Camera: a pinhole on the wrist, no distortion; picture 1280 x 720 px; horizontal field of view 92.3 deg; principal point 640.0 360.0 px. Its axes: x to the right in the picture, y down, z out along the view. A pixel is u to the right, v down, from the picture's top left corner.
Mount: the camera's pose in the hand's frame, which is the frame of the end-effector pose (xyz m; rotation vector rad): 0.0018 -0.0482 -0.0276 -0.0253 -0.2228 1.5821
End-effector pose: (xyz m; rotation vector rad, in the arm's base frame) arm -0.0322 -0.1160 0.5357 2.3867 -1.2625 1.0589
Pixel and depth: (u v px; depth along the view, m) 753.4 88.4 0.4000
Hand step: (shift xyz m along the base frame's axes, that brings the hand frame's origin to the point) 0.2558 -0.2596 -0.2033
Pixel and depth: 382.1 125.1 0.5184
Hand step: 0.5413 -0.1272 -0.2197
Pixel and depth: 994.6 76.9 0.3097
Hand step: 0.1168 -0.2732 -0.1751
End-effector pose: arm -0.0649 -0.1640 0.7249 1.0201 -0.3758 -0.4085
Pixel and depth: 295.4 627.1 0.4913
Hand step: -0.4845 -0.3249 -0.1847
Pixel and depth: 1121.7 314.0 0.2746
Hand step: -0.1339 -0.1266 0.2396
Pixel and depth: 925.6 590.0 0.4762
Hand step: -0.4140 -0.1469 0.2751
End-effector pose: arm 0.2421 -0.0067 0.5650 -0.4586 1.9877 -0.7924
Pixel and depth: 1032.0 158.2 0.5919
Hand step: 0.4936 -0.0908 -0.4656
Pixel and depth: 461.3 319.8 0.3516
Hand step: 0.2799 -0.2311 0.0361
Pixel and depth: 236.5 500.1 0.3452
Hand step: 0.2972 -0.2500 0.1948
